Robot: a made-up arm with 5 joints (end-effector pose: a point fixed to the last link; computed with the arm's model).
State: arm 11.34 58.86 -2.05 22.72 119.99
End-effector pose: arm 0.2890 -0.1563 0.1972 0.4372 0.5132 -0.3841 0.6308
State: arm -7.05 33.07 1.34 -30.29 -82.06
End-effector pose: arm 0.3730 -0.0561 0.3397 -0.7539 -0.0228 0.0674 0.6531
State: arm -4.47 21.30 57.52 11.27 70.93
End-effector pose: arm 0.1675 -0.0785 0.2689 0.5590 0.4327 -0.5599 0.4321
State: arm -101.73 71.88 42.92 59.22 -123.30
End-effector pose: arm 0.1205 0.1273 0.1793 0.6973 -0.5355 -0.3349 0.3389
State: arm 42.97 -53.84 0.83 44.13 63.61
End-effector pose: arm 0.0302 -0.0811 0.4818 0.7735 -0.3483 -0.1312 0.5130
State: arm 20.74 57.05 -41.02 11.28 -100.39
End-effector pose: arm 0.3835 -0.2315 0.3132 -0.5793 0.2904 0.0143 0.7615
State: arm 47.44 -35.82 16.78 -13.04 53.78
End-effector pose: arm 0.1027 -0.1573 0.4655 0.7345 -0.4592 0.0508 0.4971
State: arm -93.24 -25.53 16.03 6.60 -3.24
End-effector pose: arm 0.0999 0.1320 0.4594 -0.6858 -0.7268 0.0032 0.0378
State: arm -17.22 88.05 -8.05 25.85 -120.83
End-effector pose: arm 0.3209 -0.0338 0.0900 -0.3982 0.6414 0.4680 0.4594
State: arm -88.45 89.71 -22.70 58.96 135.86
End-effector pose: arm 0.1579 0.2164 0.1222 -0.4535 0.7107 0.0537 0.5351
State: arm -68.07 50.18 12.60 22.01 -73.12
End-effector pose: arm 0.2233 0.2029 0.2220 -0.7164 0.0008 0.6950 0.0614
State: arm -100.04 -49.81 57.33 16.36 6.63
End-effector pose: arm 0.0952 0.0578 0.3555 0.6184 0.7561 -0.0894 0.1946
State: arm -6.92 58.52 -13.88 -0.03 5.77
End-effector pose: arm 0.3817 -0.0320 0.2177 0.9212 0.0748 -0.3756 0.0694
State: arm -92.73 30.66 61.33 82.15 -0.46
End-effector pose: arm 0.1028 0.0957 0.2946 0.0382 0.0342 -0.6893 0.7227
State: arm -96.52 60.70 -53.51 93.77 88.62
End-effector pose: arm 0.0960 0.2984 0.3189 -0.0989 0.6985 -0.0358 0.7078
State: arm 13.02 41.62 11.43 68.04 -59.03
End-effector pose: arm 0.2923 -0.1404 0.2609 -0.3765 0.4747 0.7254 0.3266
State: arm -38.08 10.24 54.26 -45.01 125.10
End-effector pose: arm 0.2415 0.0093 0.2691 0.3805 0.2902 0.2116 0.8522
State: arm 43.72 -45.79 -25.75 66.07 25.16
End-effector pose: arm 0.0162 -0.0527 0.5350 0.9009 -0.3726 -0.0378 0.2193
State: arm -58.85 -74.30 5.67 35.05 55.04
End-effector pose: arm 0.0902 -0.0837 0.4633 0.8051 0.3009 0.4405 0.2594
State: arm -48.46 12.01 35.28 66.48 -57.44
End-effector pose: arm 0.2292 0.0770 0.3198 0.6021 -0.1704 -0.7776 0.0621
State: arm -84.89 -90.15 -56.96 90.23 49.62
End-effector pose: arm 0.0954 -0.2565 0.3734 -0.7238 -0.3912 -0.5680 0.0195
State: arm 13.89 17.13 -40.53 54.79 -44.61
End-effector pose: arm 0.3076 -0.1428 0.4966 -0.8717 0.2096 0.2043 0.3930
